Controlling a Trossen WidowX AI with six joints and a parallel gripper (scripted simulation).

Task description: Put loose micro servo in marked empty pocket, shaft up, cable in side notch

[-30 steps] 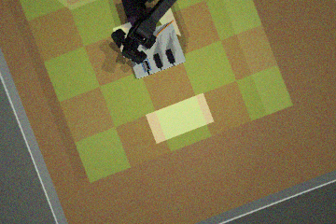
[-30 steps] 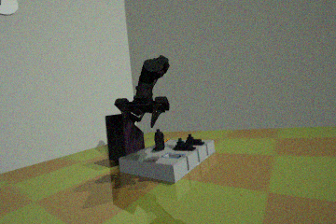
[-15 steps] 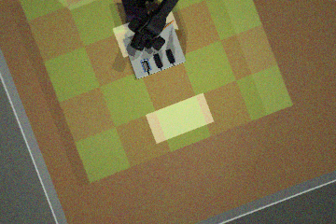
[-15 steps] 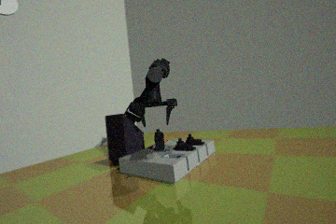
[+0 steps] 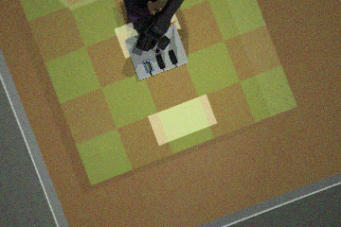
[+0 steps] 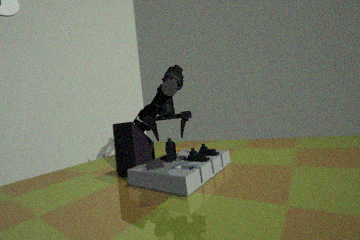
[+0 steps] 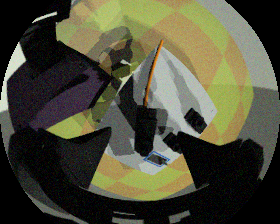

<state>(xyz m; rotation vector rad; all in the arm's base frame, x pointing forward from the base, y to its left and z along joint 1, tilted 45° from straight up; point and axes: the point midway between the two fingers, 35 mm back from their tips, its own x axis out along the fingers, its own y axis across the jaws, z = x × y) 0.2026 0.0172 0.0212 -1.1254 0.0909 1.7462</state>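
Right now the robot deck is 9 cm below my gripper tip and 1 cm ahead of it.
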